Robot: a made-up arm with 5 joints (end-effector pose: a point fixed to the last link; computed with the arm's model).
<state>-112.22 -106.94 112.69 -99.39 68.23</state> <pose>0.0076 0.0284 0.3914 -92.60 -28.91 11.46</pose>
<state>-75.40 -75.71 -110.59 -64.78 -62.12</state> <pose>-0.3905 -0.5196 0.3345 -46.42 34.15 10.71</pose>
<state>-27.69 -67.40 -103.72 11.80 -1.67</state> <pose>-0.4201 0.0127 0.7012 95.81 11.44 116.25</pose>
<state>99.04 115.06 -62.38 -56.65 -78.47</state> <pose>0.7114 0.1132 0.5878 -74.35 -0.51 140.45</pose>
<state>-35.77 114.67 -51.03 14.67 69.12</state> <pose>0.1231 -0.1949 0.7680 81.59 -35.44 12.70</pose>
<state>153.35 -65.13 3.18 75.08 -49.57</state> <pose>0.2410 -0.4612 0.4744 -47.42 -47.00 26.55</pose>
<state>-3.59 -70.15 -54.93 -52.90 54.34</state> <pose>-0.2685 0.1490 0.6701 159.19 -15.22 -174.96</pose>
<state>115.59 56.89 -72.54 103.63 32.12</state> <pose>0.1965 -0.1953 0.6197 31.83 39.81 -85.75</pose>
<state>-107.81 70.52 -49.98 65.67 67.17</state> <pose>-0.0676 -0.0517 0.6249 -78.79 -22.61 91.09</pose>
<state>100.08 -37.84 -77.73 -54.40 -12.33</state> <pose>-0.4380 -0.1144 0.7790 56.81 -39.07 119.09</pose>
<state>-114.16 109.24 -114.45 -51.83 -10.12</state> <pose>0.4653 -0.2370 0.7089 74.21 -51.11 -89.22</pose>
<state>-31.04 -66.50 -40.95 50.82 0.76</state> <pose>-0.1714 0.1357 0.8857 148.14 2.30 74.67</pose>
